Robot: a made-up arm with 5 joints.
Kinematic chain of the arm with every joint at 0, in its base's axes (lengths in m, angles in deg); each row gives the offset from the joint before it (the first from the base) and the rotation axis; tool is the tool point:
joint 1: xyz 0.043 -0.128 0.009 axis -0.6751 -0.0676 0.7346
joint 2: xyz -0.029 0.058 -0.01 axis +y
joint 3: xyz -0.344 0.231 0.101 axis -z
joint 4: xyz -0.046 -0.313 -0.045 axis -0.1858 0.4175 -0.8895
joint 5: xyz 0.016 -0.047 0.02 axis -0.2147 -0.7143 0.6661
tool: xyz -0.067 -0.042 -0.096
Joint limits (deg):
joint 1: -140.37..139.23
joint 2: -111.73..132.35
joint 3: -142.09..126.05
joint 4: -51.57..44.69
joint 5: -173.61..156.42
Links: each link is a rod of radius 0.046 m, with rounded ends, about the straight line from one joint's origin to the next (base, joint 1, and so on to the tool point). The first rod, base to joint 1, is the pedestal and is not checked.
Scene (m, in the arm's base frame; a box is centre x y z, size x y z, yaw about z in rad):
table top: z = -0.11
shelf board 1: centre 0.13 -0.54 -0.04 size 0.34 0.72 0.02 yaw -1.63
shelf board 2: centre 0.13 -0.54 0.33 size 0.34 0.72 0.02 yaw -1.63
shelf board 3: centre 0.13 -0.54 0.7 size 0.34 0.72 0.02 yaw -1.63
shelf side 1: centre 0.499 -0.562 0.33 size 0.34 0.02 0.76 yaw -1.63
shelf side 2: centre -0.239 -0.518 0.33 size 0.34 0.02 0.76 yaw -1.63
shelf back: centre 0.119 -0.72 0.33 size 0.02 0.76 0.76 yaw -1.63
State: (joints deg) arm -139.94 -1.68 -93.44 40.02 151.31
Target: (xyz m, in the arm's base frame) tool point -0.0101 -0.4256 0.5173
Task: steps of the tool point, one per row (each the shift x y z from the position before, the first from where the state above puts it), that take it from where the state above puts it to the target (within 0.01 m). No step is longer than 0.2 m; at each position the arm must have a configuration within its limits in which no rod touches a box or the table.
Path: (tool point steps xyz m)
1: -0.0080 0.1048 -0.0051
2: -0.0373 0.0922 -0.0118
3: -0.0630 0.0704 -0.0131
4: -0.0810 0.0428 -0.0076
5: -0.0893 0.0148 0.0048
6: -0.0875 -0.0081 0.0234
7: -0.0304 -0.0608 0.0683
8: 0.0218 -0.0514 0.1023
9: 0.0767 -0.0046 0.1180
10: 0.1152 0.0707 0.1013
11: 0.0050 -0.0742 0.0110
12: -0.0044 -0.0788 0.0004
13: -0.0145 -0.0810 -0.0114

